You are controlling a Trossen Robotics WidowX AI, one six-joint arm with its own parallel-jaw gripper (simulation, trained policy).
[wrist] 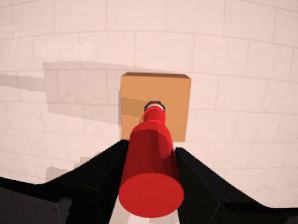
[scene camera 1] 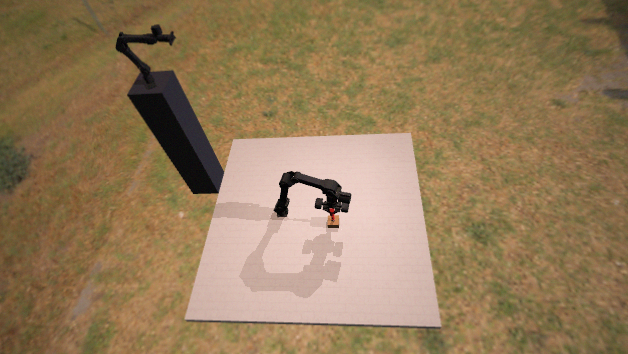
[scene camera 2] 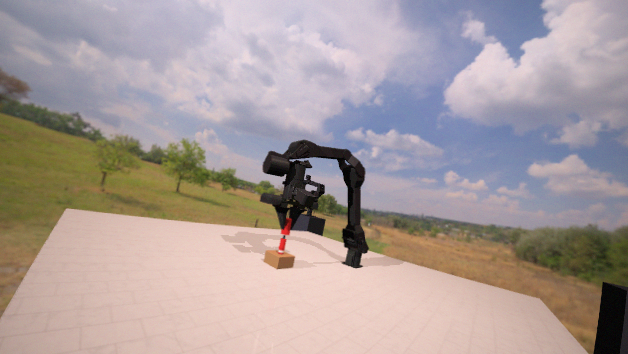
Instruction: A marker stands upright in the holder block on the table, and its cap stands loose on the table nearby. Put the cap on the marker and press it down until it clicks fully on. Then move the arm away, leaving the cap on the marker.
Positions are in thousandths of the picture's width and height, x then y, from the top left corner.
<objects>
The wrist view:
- my gripper: 508,672
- red cap: 505,806
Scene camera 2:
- my gripper: 456,648
</objects>
